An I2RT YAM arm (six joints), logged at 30 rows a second.
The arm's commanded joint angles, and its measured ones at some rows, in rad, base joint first. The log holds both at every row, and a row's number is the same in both.
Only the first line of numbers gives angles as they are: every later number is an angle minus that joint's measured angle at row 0.
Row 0, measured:
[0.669 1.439 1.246 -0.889 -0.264 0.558]
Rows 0 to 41, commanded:
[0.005 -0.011 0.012 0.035 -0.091 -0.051]
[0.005 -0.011 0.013 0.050 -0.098 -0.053]
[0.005 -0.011 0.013 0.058 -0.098 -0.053]
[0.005 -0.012 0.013 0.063 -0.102 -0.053]
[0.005 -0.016 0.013 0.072 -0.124 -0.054]
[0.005 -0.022 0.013 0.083 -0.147 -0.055]
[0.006 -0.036 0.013 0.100 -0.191 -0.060]
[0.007 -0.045 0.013 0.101 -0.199 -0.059]
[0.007 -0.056 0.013 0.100 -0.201 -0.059]
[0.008 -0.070 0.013 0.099 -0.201 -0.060]
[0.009 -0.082 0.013 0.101 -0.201 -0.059]
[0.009 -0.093 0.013 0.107 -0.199 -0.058]
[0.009 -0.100 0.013 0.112 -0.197 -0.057]
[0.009 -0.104 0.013 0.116 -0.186 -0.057]
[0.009 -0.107 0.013 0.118 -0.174 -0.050]
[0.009 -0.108 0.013 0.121 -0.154 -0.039]
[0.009 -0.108 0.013 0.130 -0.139 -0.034]
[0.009 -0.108 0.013 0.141 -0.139 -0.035]
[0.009 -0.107 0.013 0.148 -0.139 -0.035]
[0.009 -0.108 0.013 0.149 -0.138 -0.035]
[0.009 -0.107 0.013 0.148 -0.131 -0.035]
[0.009 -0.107 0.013 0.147 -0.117 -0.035]
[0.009 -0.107 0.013 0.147 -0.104 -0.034]
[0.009 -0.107 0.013 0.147 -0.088 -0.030]
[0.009 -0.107 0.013 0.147 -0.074 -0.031]
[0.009 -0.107 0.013 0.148 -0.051 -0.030]
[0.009 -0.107 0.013 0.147 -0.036 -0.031]
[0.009 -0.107 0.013 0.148 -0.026 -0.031]
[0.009 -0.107 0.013 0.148 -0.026 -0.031]
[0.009 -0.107 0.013 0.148 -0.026 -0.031]
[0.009 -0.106 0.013 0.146 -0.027 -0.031]
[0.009 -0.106 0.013 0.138 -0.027 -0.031]
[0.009 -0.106 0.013 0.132 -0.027 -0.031]
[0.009 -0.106 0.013 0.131 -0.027 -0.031]
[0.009 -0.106 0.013 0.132 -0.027 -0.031]
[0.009 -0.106 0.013 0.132 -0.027 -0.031]
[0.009 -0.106 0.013 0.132 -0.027 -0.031]
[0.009 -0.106 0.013 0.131 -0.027 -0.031]
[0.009 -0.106 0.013 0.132 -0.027 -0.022]
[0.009 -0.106 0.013 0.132 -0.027 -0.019]
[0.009 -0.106 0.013 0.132 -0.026 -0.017]
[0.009 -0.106 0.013 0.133 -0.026 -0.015]
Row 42, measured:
[0.004 -0.097 0.000 0.131 -0.045 -0.028]
